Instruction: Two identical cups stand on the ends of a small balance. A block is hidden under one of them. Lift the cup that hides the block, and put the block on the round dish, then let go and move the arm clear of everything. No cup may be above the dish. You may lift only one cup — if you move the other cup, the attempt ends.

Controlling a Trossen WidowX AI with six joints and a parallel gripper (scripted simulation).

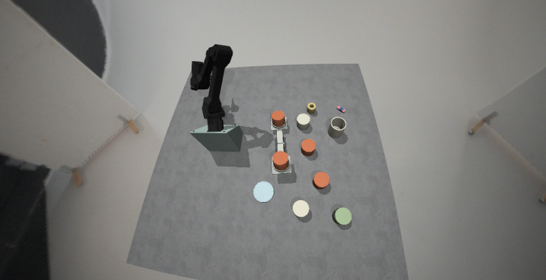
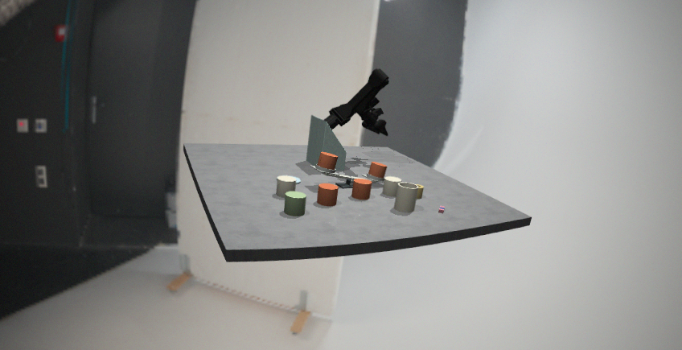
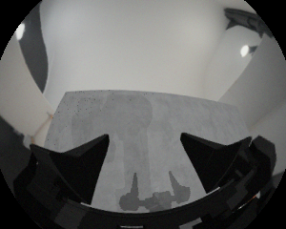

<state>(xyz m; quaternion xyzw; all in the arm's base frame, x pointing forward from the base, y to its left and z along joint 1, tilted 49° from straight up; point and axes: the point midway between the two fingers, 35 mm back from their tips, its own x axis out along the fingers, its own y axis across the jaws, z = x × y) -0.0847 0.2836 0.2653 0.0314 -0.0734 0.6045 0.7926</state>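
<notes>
The orange cup is 380 mm ahead of my gripper tip, 280 mm to the right of it and 80 mm below it. Also, from my gripper tip: pale green block (380 mm ahead, 310 mm to the right, 100 mm below); then yellow ring (580 mm ahead, 230 mm to the right, 120 mm below); then pale blue round dish (670 mm to the right, 280 mm ahead, 140 mm below).
</notes>
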